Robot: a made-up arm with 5 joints.
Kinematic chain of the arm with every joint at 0, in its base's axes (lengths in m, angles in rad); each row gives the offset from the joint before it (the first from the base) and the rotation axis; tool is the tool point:
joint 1: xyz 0 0 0.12 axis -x
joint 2: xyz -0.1 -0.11 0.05 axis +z
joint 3: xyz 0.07 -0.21 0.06 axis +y
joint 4: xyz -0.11 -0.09 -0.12 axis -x
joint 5: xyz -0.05 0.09 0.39 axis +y
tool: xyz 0.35 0.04 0
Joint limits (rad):
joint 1: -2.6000..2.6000
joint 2: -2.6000..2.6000
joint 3: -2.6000..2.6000
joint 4: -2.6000..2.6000
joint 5: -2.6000..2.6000
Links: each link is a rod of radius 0.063 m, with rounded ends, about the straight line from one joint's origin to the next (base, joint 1, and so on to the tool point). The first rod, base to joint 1, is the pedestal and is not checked.
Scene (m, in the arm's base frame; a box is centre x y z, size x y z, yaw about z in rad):
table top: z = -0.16
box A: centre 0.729 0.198 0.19 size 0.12 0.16 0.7 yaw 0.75
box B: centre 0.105 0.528 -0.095 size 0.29 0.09 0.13 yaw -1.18
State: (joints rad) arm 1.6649 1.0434 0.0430 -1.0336 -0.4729
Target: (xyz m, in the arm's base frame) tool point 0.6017 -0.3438 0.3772
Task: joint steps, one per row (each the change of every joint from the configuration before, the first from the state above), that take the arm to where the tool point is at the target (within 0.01 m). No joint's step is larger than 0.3 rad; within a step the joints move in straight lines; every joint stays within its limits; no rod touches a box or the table.
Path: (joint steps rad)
1: -0.0249 -0.0763 -0.0996 -0.1321 -0.2329
2: -0.0249 -0.0762 -0.0997 -0.1320 -0.2330
3: -0.0249 -0.0763 -0.0996 -0.1321 -0.2329
4: -0.0250 -0.0763 -0.0997 -0.1321 -0.2329
5: -0.1415 0.0332 0.1493 -0.0706 0.2615
6: -0.1415 0.0332 0.1493 -0.0705 0.2616
7: -0.1416 0.0332 0.1494 -0.0706 0.2616
8: -0.1415 0.0332 0.1493 -0.0706 0.2615
9: -0.1415 0.0332 0.1493 -0.0706 0.2616

